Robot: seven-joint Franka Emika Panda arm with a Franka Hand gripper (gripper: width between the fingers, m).
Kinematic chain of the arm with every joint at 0, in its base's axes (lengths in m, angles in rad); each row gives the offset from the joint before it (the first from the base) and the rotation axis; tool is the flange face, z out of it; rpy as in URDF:
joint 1: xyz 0 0 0.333 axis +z
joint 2: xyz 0 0 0 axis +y
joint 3: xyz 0 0 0.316 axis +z
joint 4: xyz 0.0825 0 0 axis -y
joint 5: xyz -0.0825 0 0.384 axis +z
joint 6: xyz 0 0 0 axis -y
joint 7: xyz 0.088 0 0 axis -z
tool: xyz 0 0 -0.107 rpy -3.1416 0 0
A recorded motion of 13 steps. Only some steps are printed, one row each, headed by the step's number.
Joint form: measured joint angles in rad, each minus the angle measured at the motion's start. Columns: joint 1, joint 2, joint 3, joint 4, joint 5, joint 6, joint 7.
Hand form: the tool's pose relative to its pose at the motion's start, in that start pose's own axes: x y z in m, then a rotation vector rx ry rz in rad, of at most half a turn. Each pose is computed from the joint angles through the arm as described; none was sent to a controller.
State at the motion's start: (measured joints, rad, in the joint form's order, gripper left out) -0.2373 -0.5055 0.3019 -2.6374 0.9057 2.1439 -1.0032
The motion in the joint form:
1: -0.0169 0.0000 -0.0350 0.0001 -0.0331 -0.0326 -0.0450
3: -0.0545 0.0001 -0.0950 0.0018 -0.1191 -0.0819 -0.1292
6: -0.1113 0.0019 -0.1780 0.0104 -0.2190 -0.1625 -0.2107
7: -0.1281 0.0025 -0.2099 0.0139 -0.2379 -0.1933 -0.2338
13: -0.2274 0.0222 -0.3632 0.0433 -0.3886 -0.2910 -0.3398
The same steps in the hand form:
1: -0.0079 0.0124 -0.0097 0.0057 -0.0099 -0.0235
3: -0.0250 0.0363 -0.0290 -0.0037 -0.0416 -0.0771
6: -0.0523 0.0661 -0.0571 0.0039 -0.0727 -0.0997
7: -0.0622 0.0747 -0.0668 0.0164 -0.0695 -0.0952
13: -0.1226 0.1220 -0.1197 0.0116 -0.0798 -0.0679

